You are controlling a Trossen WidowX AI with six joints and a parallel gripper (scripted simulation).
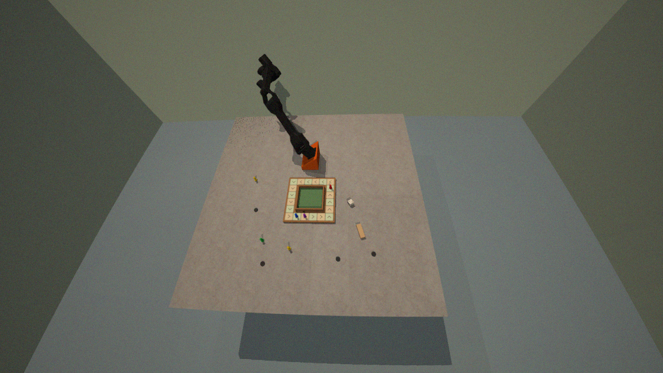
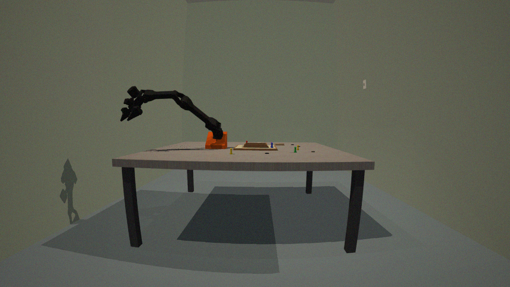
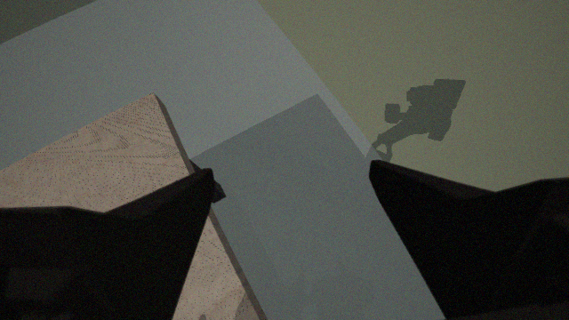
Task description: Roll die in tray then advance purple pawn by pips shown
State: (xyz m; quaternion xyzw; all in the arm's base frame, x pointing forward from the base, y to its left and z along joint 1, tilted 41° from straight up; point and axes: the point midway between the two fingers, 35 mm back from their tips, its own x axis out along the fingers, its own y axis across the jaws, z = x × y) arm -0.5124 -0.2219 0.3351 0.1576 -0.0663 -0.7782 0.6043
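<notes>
Now: the green pawn 105 cm ahead of my gripper tip, 20 cm to the left of it and 18 cm below it. Round my gripper tip: red pawn 71 cm ahead, 54 cm to the left, 17 cm below; green tray 78 cm ahead, 43 cm to the left, 19 cm below; blue pawn 90 cm ahead, 37 cm to the left, 17 cm below.
</notes>
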